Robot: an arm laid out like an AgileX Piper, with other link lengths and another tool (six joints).
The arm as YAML. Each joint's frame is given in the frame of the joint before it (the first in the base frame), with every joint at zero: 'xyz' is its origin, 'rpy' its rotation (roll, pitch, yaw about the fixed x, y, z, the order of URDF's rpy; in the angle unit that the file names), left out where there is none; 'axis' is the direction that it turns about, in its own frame. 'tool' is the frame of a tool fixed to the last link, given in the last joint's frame.
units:
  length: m
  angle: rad
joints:
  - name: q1
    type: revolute
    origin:
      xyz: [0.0, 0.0, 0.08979]
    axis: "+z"
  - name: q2
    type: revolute
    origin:
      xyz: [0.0, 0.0, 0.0]
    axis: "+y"
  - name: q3
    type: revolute
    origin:
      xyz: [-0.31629, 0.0, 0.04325]
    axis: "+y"
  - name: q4
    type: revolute
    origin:
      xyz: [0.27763, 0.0, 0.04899]
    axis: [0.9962, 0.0, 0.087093]
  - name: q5
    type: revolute
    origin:
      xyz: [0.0, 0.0, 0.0]
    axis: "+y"
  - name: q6
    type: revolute
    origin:
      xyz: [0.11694, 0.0, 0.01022]
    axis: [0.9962, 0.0, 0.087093]
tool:
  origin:
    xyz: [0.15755, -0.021, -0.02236]
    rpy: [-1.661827, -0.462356, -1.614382]
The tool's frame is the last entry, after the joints.
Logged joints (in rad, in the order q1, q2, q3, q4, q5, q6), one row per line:
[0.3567, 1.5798, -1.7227, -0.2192, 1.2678, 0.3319]
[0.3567, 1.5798, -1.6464, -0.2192, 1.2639, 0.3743]
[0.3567, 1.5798, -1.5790, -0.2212, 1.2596, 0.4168]
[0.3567, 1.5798, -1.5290, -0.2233, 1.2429, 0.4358]
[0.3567, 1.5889, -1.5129, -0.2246, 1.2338, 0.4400]
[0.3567, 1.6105, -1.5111, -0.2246, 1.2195, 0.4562]
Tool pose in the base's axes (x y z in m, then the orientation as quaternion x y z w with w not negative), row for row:
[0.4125, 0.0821, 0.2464, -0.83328, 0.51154, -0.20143, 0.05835]
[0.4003, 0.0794, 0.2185, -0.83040, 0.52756, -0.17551, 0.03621]
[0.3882, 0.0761, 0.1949, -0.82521, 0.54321, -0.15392, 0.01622]
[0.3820, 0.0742, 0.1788, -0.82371, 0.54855, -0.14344, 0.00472]
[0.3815, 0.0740, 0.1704, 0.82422, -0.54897, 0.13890, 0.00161]
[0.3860, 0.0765, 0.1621, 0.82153, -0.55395, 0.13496, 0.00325]
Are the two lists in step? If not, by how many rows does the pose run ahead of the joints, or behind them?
They are in step.
